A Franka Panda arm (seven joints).
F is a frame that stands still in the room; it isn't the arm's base.
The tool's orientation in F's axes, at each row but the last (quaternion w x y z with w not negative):
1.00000, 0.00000, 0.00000, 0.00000
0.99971, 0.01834, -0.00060, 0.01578
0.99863, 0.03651, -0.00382, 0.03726
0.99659, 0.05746, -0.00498, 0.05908
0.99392, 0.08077, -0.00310, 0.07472
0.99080, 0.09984, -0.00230, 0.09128
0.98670, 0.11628, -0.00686, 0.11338
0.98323, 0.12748, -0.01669, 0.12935
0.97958, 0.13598, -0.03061, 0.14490
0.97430, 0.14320, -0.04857, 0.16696
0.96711, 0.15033, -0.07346, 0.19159
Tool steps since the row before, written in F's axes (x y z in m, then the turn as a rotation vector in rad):
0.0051, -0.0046, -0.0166, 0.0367, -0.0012, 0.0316
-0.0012, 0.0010, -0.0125, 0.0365, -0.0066, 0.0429
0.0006, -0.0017, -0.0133, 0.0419, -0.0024, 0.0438
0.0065, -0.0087, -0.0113, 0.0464, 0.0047, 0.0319
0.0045, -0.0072, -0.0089, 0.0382, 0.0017, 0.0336
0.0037, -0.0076, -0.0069, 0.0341, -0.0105, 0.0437
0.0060, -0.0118, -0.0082, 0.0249, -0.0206, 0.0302
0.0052, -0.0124, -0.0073, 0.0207, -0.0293, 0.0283
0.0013, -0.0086, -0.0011, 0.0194, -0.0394, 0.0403
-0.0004, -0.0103, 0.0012, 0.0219, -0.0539, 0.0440
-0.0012, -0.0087, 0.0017, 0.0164, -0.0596, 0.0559
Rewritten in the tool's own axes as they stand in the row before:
0.0051, -0.0046, -0.0166, 0.0367, -0.0012, 0.0316
-0.0012, 0.0006, -0.0125, 0.0364, -0.0062, 0.0431
0.0003, -0.0027, -0.0131, 0.0421, -0.0023, 0.0437
0.0052, -0.0106, -0.0102, 0.0472, 0.0028, 0.0310
0.0032, -0.0091, -0.0076, 0.0386, 0.0013, 0.0331
0.0021, -0.0094, -0.0052, 0.0326, -0.0077, 0.0454
0.0029, -0.0144, -0.0052, 0.0209, -0.0182, 0.0345
0.0014, -0.0147, -0.0039, 0.0145, -0.0257, 0.0348
-0.0012, -0.0086, 0.0013, 0.0117, -0.0316, 0.0492
-0.0034, -0.0089, 0.0042, 0.0101, -0.0445, 0.0569
-0.0038, -0.0068, 0.0045, 0.0054, -0.0443, 0.0704

